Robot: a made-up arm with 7 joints. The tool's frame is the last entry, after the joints. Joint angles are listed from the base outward. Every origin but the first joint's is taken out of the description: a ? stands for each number. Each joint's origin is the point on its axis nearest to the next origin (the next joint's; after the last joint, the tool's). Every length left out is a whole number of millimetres.
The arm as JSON. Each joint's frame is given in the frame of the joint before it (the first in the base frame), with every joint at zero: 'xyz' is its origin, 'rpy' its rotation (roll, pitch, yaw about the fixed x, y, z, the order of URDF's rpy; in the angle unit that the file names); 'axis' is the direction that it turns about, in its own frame. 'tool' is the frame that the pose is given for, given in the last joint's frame.
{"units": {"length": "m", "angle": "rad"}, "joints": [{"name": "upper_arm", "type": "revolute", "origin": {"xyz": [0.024, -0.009, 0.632], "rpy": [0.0, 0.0, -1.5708]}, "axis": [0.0, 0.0, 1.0]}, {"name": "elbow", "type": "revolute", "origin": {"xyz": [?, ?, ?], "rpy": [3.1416, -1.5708, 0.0]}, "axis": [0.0, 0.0, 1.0]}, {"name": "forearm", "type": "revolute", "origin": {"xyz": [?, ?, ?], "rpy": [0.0, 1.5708, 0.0]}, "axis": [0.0, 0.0, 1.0]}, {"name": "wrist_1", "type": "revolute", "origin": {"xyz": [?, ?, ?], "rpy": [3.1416, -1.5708, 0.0]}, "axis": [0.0, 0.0, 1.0]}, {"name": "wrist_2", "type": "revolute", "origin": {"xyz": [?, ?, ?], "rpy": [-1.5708, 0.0, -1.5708]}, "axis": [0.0, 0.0, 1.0]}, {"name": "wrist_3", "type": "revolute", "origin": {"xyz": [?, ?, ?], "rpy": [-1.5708, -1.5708, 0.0]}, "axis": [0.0, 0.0, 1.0]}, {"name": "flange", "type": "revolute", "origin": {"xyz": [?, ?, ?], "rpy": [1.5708, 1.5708, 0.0]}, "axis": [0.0, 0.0, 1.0]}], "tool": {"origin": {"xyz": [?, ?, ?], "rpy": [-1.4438, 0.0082, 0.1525]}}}
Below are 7 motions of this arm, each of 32 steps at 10 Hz.
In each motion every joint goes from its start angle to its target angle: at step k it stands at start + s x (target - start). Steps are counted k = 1, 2, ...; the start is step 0. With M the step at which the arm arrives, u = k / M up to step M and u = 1 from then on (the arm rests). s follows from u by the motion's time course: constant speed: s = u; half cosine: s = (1 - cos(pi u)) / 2; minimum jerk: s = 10 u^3 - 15 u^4 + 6 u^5.
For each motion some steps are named. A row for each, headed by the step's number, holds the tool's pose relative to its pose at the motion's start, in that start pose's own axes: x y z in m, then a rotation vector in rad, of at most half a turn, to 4 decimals.
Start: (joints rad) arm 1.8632 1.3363 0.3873 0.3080 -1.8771 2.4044 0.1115
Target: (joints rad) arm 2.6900 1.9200 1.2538 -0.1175 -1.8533 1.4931 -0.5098
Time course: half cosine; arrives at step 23
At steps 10, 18, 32:
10: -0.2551 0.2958 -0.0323 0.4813 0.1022 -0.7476
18: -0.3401 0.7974 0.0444 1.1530 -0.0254 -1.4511
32: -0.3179 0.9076 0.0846 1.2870 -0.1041 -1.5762

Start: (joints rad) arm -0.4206 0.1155 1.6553 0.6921 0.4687 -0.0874 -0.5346
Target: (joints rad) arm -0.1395 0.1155 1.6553 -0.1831 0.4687 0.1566 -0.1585
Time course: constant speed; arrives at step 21
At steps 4, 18, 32:
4: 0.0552 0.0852 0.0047 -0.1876 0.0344 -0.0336
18: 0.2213 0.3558 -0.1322 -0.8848 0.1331 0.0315
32: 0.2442 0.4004 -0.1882 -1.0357 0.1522 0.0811

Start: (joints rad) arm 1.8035 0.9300 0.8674 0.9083 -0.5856 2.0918 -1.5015
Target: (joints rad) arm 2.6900 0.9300 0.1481 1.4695 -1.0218 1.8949 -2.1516
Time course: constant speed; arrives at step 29
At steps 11, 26, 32:
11: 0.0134 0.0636 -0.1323 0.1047 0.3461 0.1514
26: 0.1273 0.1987 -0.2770 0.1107 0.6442 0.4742
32: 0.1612 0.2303 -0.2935 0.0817 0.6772 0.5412

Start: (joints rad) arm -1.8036 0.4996 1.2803 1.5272 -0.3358 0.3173 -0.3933
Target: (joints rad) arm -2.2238 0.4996 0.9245 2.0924 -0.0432 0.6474 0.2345
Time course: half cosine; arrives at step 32
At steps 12, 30, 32:
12: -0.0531 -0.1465 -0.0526 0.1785 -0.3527 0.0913
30: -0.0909 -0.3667 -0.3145 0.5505 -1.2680 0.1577
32: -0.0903 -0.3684 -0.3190 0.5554 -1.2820 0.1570

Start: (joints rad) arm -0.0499 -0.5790 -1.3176 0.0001 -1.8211 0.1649 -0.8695
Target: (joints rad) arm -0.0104 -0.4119 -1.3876 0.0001 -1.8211 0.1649 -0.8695
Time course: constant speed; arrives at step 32
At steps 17, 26, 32:
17: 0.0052 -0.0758 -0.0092 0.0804 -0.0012 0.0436
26: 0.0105 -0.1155 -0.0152 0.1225 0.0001 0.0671
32: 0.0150 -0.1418 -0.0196 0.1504 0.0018 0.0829

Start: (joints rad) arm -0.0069 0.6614 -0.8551 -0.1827 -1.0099 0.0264 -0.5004
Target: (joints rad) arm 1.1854 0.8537 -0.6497 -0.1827 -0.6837 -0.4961 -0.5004
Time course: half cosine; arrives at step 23
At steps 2, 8, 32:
2: 0.0012 -0.0184 0.0003 0.0168 0.0020 0.0325
8: 0.0619 -0.2620 -0.0176 0.2485 0.0383 0.4690
32: 0.5876 -0.6742 -0.2883 0.9183 0.2246 1.7121

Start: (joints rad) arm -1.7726 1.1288 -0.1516 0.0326 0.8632 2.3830 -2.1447
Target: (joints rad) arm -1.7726 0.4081 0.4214 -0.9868 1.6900 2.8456 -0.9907
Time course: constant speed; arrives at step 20
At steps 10, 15, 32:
10: 0.0861 0.0982 -0.0805 0.5465 -1.0862 -0.1513
15: 0.1119 0.1479 -0.1280 0.8102 -1.5324 -0.4335
32: 0.1204 0.1914 -0.1770 0.9850 -1.8864 -0.8698

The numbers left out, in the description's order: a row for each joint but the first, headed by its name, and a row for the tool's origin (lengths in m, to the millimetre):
elbow: 0.043 -0.018 0.0
forearm: 0.339 0.027 0.0
wrist_1: 0.029 -0.003 0.0
wrist_2: 0.428 -0.019 0.0
wrist_3: -0.009 0.091 0.0
flange: 0.1 -0.025 0.0
tool: -0.019 0.011 0.0

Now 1 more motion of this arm.
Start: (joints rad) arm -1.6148 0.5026 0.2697 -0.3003 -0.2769 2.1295 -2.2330
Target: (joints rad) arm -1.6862 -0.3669 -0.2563 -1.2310 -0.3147 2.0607 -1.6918
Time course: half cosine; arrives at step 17
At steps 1, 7, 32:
1: 0.0007 0.0016 0.0009 -0.0023 0.0001 -0.0014
7: 0.0122 0.0816 0.0513 -0.1381 -0.0366 -0.0706
32: -0.0451 0.2914 0.1429 -0.4968 -0.3497 -0.1471

